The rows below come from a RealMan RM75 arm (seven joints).
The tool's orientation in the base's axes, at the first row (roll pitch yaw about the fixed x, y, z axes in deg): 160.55, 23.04, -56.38
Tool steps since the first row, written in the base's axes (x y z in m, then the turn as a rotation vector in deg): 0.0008, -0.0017, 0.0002, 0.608, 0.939, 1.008; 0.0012, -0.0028, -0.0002, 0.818, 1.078, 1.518; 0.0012, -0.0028, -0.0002, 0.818, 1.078, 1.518; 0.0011, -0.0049, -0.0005, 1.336, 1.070, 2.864; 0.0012, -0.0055, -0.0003, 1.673, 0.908, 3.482; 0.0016, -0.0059, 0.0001, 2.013, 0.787, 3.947; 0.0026, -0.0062, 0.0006, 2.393, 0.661, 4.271; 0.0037, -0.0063, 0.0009, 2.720, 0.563, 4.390; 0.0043, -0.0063, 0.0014, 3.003, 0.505, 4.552; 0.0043, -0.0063, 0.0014, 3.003, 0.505, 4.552; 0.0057, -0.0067, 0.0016, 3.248, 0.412, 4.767; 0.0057, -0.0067, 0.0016, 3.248, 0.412, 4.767
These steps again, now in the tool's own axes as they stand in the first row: 0.0016, 0.0006, -0.0008, -0.804, -0.717, -1.052; 0.0028, 0.0008, -0.0007, -1.003, -0.798, -1.579; 0.0028, 0.0008, -0.0007, -1.003, -0.798, -1.579; 0.0045, 0.0022, -0.0007, -1.260, -0.750, -2.997; 0.0049, 0.0025, -0.0010, -1.206, -0.699, -3.716; 0.0053, 0.0026, -0.0016, -1.122, -0.722, -4.298; 0.0058, 0.0022, -0.0025, -0.959, -0.814, -4.777; 0.0064, 0.0016, -0.0033, -0.764, -0.949, -5.050; 0.0065, 0.0013, -0.0041, -0.638, -1.065, -5.334; 0.0065, 0.0013, -0.0041, -0.638, -1.065, -5.334; 0.0074, 0.0007, -0.0050, -0.526, -1.115, -5.650; 0.0074, 0.0007, -0.0050, -0.526, -1.115, -5.650
